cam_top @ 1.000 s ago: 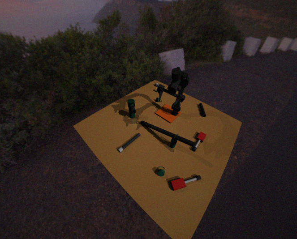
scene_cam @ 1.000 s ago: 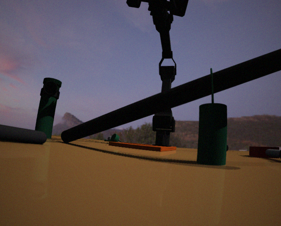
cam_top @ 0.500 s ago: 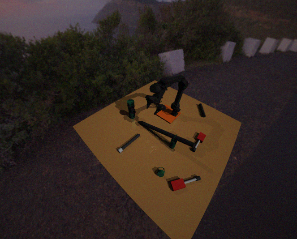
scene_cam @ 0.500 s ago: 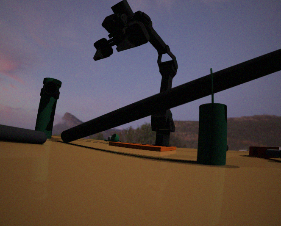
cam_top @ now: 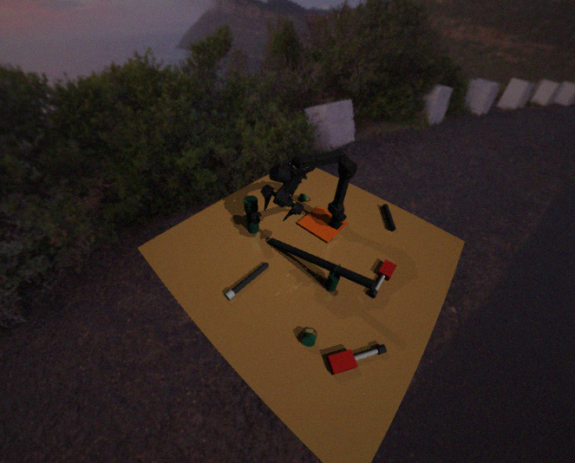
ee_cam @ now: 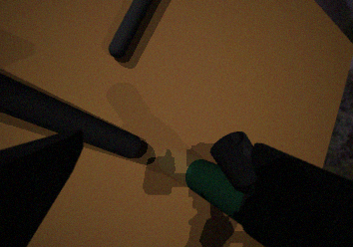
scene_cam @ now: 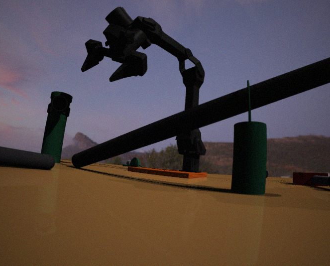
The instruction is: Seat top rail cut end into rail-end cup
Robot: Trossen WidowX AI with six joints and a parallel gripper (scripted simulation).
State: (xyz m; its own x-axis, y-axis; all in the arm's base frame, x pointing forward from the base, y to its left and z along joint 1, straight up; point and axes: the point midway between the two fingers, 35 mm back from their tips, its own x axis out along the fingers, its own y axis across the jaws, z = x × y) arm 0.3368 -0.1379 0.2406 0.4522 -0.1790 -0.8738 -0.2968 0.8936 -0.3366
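My gripper tip is now 10 mm short of the rail-end cup, 120 mm to the left of it and 70 mm above it. The rest, counted from my gripper tip: green line post 330 mm to the left, 120 mm below; short dark tube 630 mm behind, 360 mm to the left, 210 mm below.
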